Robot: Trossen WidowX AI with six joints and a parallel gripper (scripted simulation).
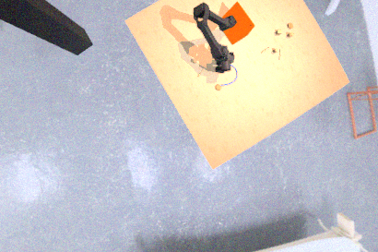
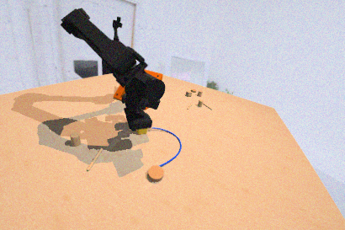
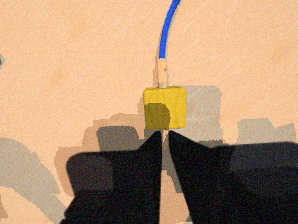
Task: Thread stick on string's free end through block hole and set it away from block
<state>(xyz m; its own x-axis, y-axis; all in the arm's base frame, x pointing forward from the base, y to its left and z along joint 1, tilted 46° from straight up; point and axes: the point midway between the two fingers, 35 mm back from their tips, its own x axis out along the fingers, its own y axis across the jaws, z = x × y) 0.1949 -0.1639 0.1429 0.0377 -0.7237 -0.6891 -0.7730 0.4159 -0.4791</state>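
Now: the yellow wooden block 2 cm ahead of my gripper tip and 2 cm to the left of it. Round my gripper tip: loose stick: 16 cm to the right, 1 cm below; round wooden button: 15 cm ahead, 10 cm to the right, 1 cm below; short wooden cylinder: 10 cm behind, 15 cm to the right.
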